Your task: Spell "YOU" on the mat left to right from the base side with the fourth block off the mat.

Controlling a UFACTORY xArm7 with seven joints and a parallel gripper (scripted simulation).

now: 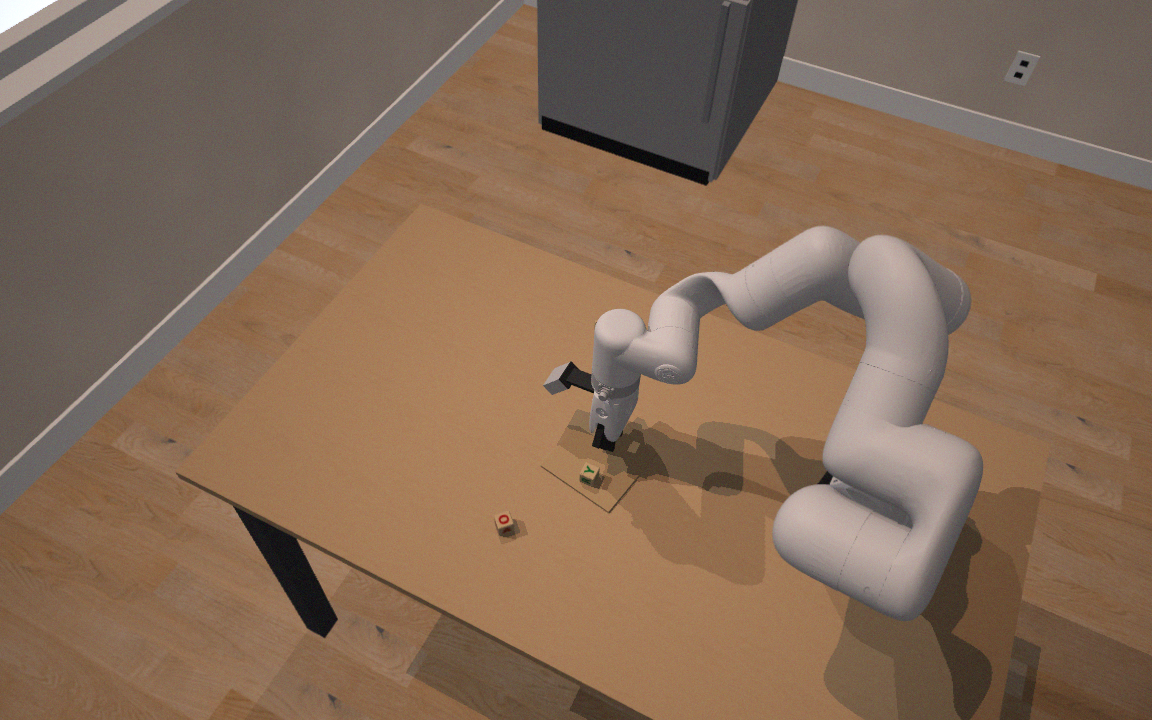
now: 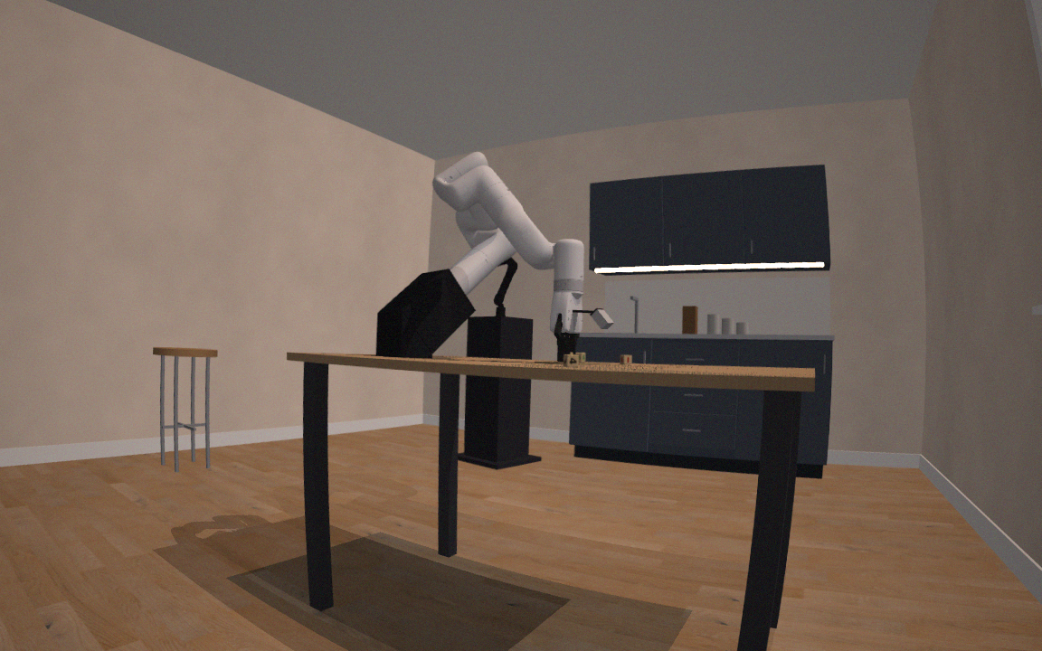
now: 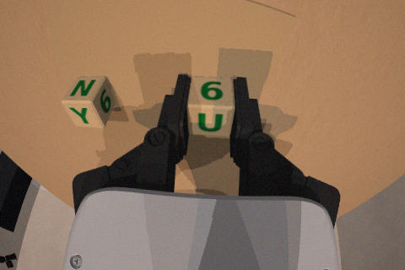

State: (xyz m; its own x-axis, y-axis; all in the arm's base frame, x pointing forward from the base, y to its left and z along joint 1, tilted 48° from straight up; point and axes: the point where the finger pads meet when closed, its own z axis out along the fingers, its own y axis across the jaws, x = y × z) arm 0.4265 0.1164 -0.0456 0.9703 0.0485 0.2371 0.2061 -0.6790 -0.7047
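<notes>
Right now the U block is 1 cm below my hand. Also, from my hand: Y block 2 cm behind, 8 cm to the left, 1 cm below; then mat 1 cm behind, 4 cm to the left, 2 cm below; then O block 4 cm ahead, 23 cm to the left, 1 cm below.
</notes>
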